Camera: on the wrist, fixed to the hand. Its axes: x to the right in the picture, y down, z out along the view.
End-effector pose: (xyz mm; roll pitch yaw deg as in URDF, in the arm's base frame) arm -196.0 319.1 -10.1 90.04 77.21 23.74
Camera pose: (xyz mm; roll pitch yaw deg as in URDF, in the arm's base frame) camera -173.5 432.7 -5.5 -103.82 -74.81 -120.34
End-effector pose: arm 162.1 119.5 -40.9 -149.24 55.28 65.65
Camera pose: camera 276.4 117.5 -21.9 175.20 -47.30 -120.50
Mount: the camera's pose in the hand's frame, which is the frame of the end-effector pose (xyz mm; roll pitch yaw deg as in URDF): 10.2 65.6 -95.0 21.18 -8.84 179.60
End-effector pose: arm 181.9 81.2 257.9 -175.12 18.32 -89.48
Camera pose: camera 108.8 42.9 339.3 -163.64 -9.48 90.16
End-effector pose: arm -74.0 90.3 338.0 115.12 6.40 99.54
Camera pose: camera -134.9 101.6 436.0 -94.64 -2.95 -72.28
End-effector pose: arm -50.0 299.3 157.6 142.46 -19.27 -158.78
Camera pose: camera -21.4 304.1 269.8 -118.87 25.92 27.55
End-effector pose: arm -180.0 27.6 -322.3 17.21 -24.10 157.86
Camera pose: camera -249.8 -42.0 -383.3 4.73 15.52 -19.83
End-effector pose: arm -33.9 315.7 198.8 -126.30 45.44 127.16
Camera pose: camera 52.3 393.0 193.9 153.50 -39.52 -61.77
